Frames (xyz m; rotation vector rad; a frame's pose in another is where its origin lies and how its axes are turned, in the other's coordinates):
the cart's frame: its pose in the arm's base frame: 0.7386 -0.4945 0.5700 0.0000 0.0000 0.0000
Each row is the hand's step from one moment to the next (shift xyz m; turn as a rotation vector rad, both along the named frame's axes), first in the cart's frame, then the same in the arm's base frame.
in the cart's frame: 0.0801 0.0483 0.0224 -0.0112 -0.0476 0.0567
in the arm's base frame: 0.0801 0.0483 0.0224 -0.0112 -0.0476 0.0567
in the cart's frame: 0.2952 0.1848 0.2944 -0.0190 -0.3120 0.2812
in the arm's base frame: 0.2952 0.1848 0.2944 -0.0190 -0.3120 0.2812
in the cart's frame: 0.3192 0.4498 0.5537 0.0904 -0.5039 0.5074
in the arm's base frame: 0.3192 0.4498 0.5537 0.0904 -0.5039 0.5074
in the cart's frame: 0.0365 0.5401 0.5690 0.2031 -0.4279 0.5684
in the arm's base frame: 0.0365 0.5401 0.5690 0.2031 -0.4279 0.5684
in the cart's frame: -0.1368 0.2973 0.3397 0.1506 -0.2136 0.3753
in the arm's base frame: -0.1368 0.2973 0.3397 0.1506 -0.2136 0.3753
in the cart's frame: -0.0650 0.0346 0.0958 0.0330 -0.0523 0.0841
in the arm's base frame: -0.0650 0.0346 0.0958 0.0330 -0.0523 0.0841
